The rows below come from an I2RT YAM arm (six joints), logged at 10 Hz.
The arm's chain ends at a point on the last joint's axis. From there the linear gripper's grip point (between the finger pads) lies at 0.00 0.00 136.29 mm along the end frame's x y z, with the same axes.
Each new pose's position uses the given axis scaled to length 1; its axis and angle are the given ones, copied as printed.
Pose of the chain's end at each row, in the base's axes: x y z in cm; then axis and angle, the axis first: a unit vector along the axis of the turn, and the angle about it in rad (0 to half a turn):
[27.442, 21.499, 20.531, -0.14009, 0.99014, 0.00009, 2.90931]
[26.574, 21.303, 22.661, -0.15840, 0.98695, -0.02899, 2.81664]
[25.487, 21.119, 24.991, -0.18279, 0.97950, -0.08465, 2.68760]
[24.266, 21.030, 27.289, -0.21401, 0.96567, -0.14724, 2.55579]
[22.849, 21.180, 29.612, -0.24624, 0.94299, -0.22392, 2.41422]
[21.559, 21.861, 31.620, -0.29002, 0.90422, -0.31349, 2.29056]
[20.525, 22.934, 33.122, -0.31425, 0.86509, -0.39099, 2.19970]
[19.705, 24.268, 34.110, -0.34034, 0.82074, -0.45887, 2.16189]
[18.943, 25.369, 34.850, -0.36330, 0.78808, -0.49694, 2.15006]
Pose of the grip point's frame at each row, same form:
[30.548, 21.941, 7.268, -0.14009, 0.99014, 0.00009, 2.90931]
[30.990, 21.233, 9.768, -0.15840, 0.98695, -0.02899, 2.81664]
[31.742, 20.066, 12.928, -0.18279, 0.97950, -0.08465, 2.68760]
[32.330, 19.090, 16.474, -0.21401, 0.96567, -0.14724, 2.55579]
[32.707, 18.384, 20.626, -0.24624, 0.94299, -0.22392, 2.41422]
[32.882, 18.423, 24.858, -0.29002, 0.90422, -0.31349, 2.29056]
[32.719, 19.076, 28.414, -0.31425, 0.86509, -0.39099, 2.19970]
[32.308, 20.126, 30.984, -0.34034, 0.82074, -0.45887, 2.16189]
[31.739, 21.253, 32.597, -0.36330, 0.78808, -0.49694, 2.15006]

